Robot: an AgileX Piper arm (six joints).
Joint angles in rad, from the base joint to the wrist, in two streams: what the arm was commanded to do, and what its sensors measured. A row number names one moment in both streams.
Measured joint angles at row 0: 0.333 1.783 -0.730 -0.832 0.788 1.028
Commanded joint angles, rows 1 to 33: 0.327 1.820 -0.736 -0.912 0.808 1.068; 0.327 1.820 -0.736 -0.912 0.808 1.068; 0.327 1.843 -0.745 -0.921 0.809 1.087; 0.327 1.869 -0.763 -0.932 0.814 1.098; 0.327 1.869 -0.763 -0.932 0.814 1.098; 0.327 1.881 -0.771 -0.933 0.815 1.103; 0.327 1.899 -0.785 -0.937 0.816 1.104; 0.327 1.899 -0.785 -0.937 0.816 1.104; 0.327 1.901 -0.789 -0.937 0.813 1.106; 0.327 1.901 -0.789 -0.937 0.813 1.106; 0.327 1.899 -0.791 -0.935 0.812 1.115; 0.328 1.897 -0.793 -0.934 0.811 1.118; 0.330 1.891 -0.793 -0.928 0.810 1.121; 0.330 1.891 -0.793 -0.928 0.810 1.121; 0.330 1.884 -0.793 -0.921 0.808 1.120; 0.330 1.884 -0.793 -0.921 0.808 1.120; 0.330 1.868 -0.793 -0.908 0.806 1.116; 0.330 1.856 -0.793 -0.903 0.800 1.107; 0.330 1.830 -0.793 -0.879 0.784 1.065; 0.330 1.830 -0.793 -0.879 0.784 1.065; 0.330 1.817 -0.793 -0.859 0.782 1.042; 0.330 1.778 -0.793 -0.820 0.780 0.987; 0.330 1.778 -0.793 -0.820 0.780 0.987; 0.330 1.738 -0.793 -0.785 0.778 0.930; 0.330 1.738 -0.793 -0.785 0.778 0.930; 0.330 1.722 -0.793 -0.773 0.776 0.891; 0.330 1.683 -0.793 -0.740 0.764 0.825; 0.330 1.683 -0.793 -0.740 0.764 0.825; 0.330 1.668 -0.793 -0.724 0.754 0.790; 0.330 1.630 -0.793 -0.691 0.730 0.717; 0.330 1.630 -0.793 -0.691 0.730 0.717; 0.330 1.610 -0.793 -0.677 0.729 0.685; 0.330 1.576 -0.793 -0.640 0.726 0.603
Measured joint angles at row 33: 0.331 1.626 -0.790 -0.686 0.731 0.719
